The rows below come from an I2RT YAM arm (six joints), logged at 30 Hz.
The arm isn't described. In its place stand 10 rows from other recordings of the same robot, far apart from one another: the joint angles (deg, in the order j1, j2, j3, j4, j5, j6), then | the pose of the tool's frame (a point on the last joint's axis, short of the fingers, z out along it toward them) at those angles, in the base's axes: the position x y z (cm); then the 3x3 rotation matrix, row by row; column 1 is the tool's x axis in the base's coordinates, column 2 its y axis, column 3 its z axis.
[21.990 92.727 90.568 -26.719 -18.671 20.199] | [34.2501 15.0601 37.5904], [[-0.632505 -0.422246 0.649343], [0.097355 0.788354 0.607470], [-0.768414 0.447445 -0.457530]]
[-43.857 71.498 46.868 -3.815 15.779 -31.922] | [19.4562 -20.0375 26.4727], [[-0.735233 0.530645 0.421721], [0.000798 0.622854 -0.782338], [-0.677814 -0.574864 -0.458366]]
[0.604 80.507 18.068 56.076 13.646 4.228] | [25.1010 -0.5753 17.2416], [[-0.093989 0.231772 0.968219], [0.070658 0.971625 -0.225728], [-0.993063 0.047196 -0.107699]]
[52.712 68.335 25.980 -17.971 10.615 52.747] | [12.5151 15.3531 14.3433], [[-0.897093 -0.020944 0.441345], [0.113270 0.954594 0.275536], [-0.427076 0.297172 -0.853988]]
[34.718 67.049 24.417 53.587 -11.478 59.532] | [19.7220 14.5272 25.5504], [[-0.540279 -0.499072 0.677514], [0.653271 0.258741 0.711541], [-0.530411 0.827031 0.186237]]
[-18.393 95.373 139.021 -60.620 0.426 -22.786] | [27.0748 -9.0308 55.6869], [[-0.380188 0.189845 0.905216], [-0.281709 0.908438 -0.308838], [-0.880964 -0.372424 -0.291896]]
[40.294 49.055 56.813 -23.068 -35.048 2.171] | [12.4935 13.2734 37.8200], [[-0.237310 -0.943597 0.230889], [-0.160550 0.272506 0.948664], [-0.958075 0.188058 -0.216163]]
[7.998 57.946 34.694 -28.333 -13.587 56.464] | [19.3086 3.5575 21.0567], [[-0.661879 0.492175 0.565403], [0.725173 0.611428 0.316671], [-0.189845 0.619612 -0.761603]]
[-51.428 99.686 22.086 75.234 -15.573 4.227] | [18.4438 -21.5945 14.2867], [[0.017514 0.586182 0.809990], [0.091916 0.805740 -0.585094], [-0.995613 0.084698 -0.039767]]
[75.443 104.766 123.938 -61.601 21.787 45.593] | [10.7799 36.2557 43.3685], [[-0.711533 -0.459584 0.531510], [-0.100791 0.815369 0.570100], [-0.695386 0.352074 -0.626484]]
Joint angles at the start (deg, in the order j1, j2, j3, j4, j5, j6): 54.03, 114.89, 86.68, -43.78, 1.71, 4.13
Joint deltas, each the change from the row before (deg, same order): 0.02, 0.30, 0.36, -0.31, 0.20, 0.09; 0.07, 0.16, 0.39, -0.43, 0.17, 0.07; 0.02, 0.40, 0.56, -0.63, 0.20, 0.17; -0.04, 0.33, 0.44, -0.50, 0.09, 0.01; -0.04, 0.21, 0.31, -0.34, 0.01, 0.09; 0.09, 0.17, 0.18, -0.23, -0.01, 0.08; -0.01, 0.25, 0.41, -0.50, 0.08, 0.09; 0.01, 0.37, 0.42, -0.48, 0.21, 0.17; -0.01, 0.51, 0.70, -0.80, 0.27, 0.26; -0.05, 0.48, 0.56, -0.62, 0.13, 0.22; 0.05, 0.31, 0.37, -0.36, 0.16, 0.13; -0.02, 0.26, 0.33, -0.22, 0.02, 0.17; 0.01, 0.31, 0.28, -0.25, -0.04, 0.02
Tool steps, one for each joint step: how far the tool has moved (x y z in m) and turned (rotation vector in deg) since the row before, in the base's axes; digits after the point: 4 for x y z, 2 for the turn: 0.0005, 0.0007, -0.0005, -0.30, 0.01, -0.13; 0.0000, 0.0007, 0.0006, -0.24, 0.00, -0.05; 0.0006, 0.0008, -0.0004, -0.46, 0.16, -0.20; 0.0007, 0.0004, -0.0004, -0.36, 0.16, -0.08; 0.0006, 0.0003, -0.0001, -0.18, 0.15, -0.13; -0.0003, 0.0006, -0.0004, -0.16, 0.15, 0.02; 0.0004, 0.0004, 0.0000, -0.30, 0.15, -0.12; 0.0005, 0.0006, -0.0008, -0.43, 0.12, -0.21; 0.0009, 0.0008, -0.0006, -0.60, 0.19, -0.33; 0.0010, 0.0006, -0.0009, -0.47, 0.25, -0.30; 0.0002, 0.0008, -0.0006, -0.31, 0.07, -0.12; 0.0006, 0.0006, -0.0003, -0.10, 0.10, -0.19; 0.0003, 0.0006, -0.0009, -0.20, 0.20, 0.00
